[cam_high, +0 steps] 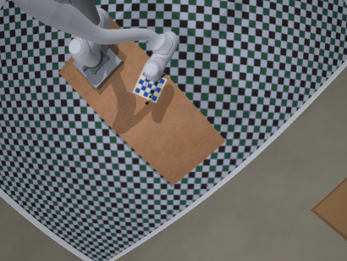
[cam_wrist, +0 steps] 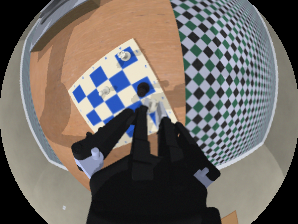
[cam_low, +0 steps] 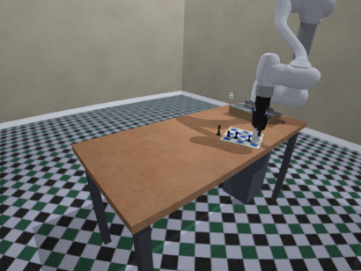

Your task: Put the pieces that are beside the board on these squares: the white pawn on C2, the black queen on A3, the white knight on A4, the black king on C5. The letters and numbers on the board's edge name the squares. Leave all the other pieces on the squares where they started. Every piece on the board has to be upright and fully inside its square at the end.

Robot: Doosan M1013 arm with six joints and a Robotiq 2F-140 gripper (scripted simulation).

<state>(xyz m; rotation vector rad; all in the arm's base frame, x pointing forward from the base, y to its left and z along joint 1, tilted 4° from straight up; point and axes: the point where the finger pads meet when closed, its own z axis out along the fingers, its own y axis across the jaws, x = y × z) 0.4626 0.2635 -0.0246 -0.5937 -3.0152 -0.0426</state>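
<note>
My gripper is now 30 mm above the white knight. Also, from my hand: black chess piece: 200 mm to the right, 80 mm ahead, 20 mm below; then blue-and-white chessboard: 80 mm to the right, 50 mm below, 10 mm behind; then small white piece: 100 mm to the right, 40 mm behind, 30 mm below.
</note>
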